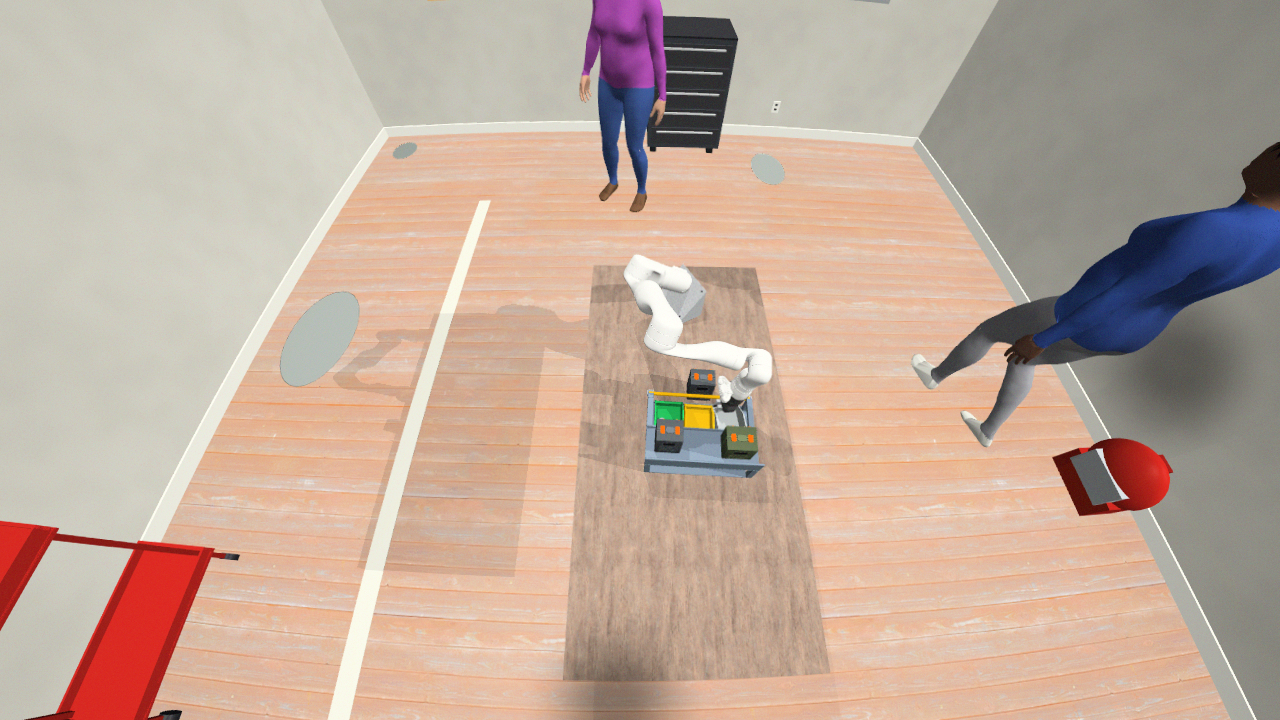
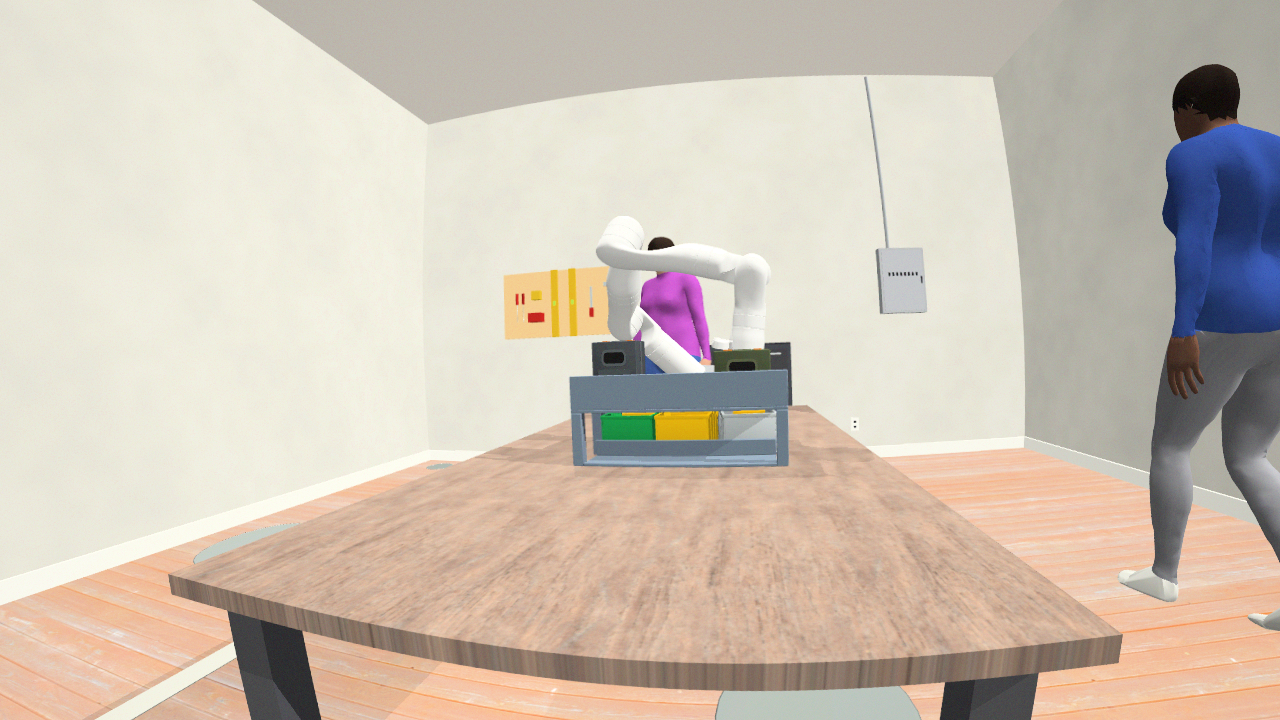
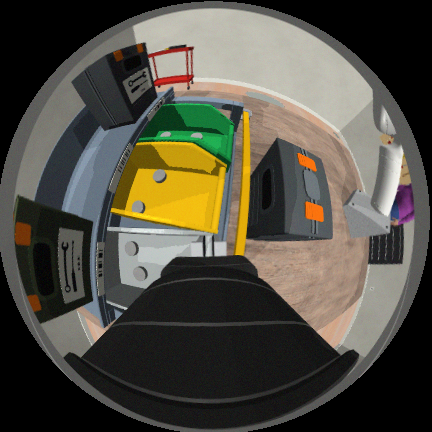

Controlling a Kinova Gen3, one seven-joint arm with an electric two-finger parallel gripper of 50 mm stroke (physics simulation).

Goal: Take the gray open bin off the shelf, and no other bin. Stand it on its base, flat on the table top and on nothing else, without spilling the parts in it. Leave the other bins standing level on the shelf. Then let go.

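Places are measured from the arm's base along level axes (x left, y back, z up), in millimetres.
Pixels of known places: gripper, between the fingertips: [image 1: 714, 409] [image 3: 208, 242]; arm's base, origin of its link: [image 1: 682, 282] [image 3: 379, 207].
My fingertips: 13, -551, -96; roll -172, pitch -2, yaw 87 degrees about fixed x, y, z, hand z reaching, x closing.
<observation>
Ahead of a thing's pixels: the offset from my fingertips to its top centre, as dx, dy, dz. Level surfaces: height alone.
The gray open bin {+31, -84, +61} [image 1: 726, 421] [image 2: 748, 424] [image 3: 162, 250] stands on the blue-gray shelf [image 1: 702, 468] [image 2: 680, 391] [image 3: 90, 170], at the end of the row beside the yellow bin {-81, -60, +60} [image 1: 699, 418] [image 2: 684, 426] [image 3: 175, 195]. The green bin {-185, -30, +60} [image 1: 668, 411] [image 2: 628, 427] [image 3: 190, 119] is beyond the yellow one. Two round gray parts lie in the gray bin. All three bins look level. My gripper [image 3: 208, 242] is shut on the gray bin's wall, on the side near the yellow bar. The gripper body hides part of the bin.
A yellow bar {-53, +47, +44} [image 1: 684, 394] [image 3: 244, 175] runs along the shelf's open side. A dark toolbox {-40, +89, +111} [image 1: 701, 382] [image 3: 292, 195] stands on the table {dz -21} [image 1: 689, 573] [image 2: 626, 555] beyond it. Another dark toolbox {-212, -122, +203} [image 1: 668, 437] [image 3: 120, 90] and an olive toolbox {+12, -177, +178} [image 1: 739, 443] [image 3: 52, 260] stand on the shelf top.
</observation>
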